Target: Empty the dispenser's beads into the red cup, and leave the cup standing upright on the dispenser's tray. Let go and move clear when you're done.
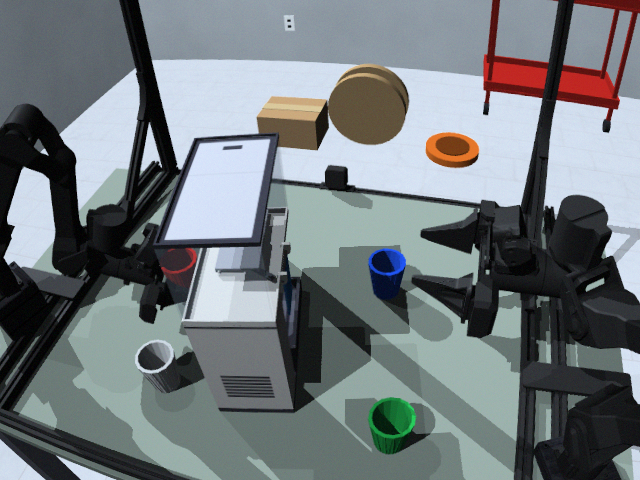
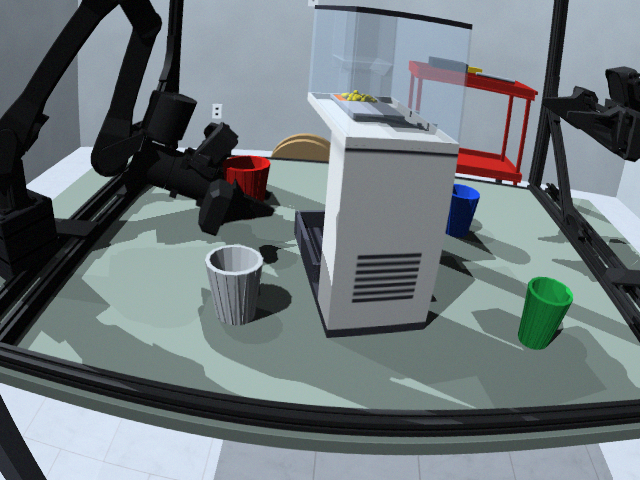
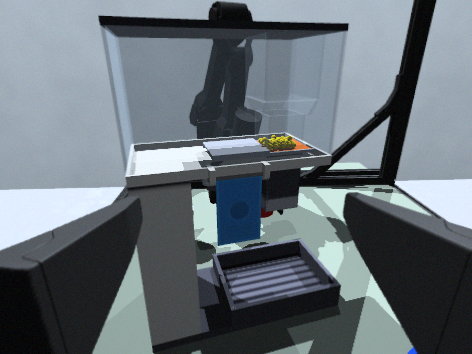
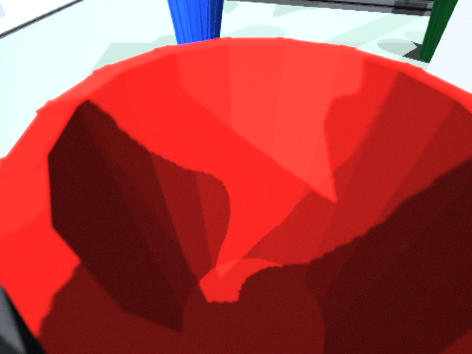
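Pixels of known places: left gripper, fingertip midpoint: (image 1: 416, 255) (image 2: 554, 107) (image 3: 243, 205); right gripper, fingertip midpoint: (image 2: 271, 204) (image 3: 268, 215) (image 4: 245, 213); left arm's base, origin of the base link: (image 1: 581, 464); right arm's base, origin of the base link: (image 1: 3, 285) (image 2: 11, 203).
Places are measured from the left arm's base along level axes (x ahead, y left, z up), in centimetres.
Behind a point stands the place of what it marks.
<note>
The dispenser (image 1: 240, 361) @[z 9.7, x 44.5, y -20.7 cm] (image 2: 387, 206) @[z 11.3, x 45.7, y -20.9 cm] (image 3: 167, 260) @[z 8.2, x 38.2, y -22.7 cm] stands mid-table. Yellow beads (image 2: 356, 96) @[z 18.9, x 42.1, y -38.5 cm] (image 3: 277, 143) @[z 19.0, x 40.5, y -37.7 cm] lie at its top, beside an orange patch. A blue panel (image 3: 239, 220) @[z 12.1, x 36.6, y -30.6 cm] hangs above its dark tray (image 3: 287, 305) @[z -2.5, x 35.8, y -37.5 cm] (image 2: 305, 242) @[z -1.2, x 47.9, y -37.6 cm], which holds no cup. My right gripper (image 1: 173, 279) (image 2: 258, 191) @[z 2.0, x 51.2, y -43.6 cm] is shut on the red cup (image 1: 178, 266) (image 2: 250, 175) @[z 7.6, x 54.9, y -41.0 cm] (image 4: 250, 150) @[z 6.0, x 52.5, y -43.9 cm], left of the dispenser. The cup is upright and empty inside; its height above the table is unclear. My left gripper (image 1: 418, 256) @[z 23.1, x 20.6, y -23.1 cm] (image 2: 550, 102) @[z 23.1, x 20.6, y -23.1 cm] (image 3: 243, 205) @[z 23.1, x 20.6, y -23.1 cm] is open and empty, facing the dispenser from the right.
A blue cup (image 1: 386, 276) @[z 2.3, x 20.1, y -39.4 cm] (image 2: 461, 211) @[z 0.3, x 20.7, y -39.8 cm] stands between the dispenser and my left gripper. A white cup (image 1: 157, 366) @[z -2.5, x 60.7, y -30.3 cm] (image 2: 234, 284) @[z 1.4, x 60.1, y -25.5 cm] stands at the left of the dispenser, nearer the front. A green cup (image 1: 391, 426) @[z -3.5, x 24.5, y -14.2 cm] (image 2: 545, 312) @[z 1.3, x 27.4, y -10.5 cm] stands front right. Dark frame posts rise at the table's sides.
</note>
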